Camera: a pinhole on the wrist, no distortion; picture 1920 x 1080 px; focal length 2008.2 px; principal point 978.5 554.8 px. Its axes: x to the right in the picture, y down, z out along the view. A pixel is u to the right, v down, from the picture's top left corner.
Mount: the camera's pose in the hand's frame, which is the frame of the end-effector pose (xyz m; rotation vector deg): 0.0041 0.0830 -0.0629 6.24 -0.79 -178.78
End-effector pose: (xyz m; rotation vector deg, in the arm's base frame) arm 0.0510 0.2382 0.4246 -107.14 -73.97 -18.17
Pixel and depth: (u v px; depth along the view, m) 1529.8 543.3 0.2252
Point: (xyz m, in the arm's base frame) 0.0552 0.2949 0.2398
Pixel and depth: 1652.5 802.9 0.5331
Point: -0.1336 0.4355 -0.0002
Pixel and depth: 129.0 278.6 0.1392
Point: 0.1460 0.3179 0.3561
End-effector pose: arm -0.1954 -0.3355 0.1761 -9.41 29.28 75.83
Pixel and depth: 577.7 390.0 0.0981
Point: -0.2712 -0.2832 0.2163
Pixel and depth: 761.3 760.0 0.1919
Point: -0.2217 -0.2568 0.2964
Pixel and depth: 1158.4 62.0 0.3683
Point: -0.2922 -0.2208 0.4960
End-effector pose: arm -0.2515 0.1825 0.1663 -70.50 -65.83 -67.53
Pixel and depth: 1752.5 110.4 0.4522
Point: -0.0775 0.5596 -0.0413
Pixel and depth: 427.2 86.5 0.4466
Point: -0.0498 0.5696 0.2542
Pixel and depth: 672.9 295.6 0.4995
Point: -0.0924 0.6206 0.2081
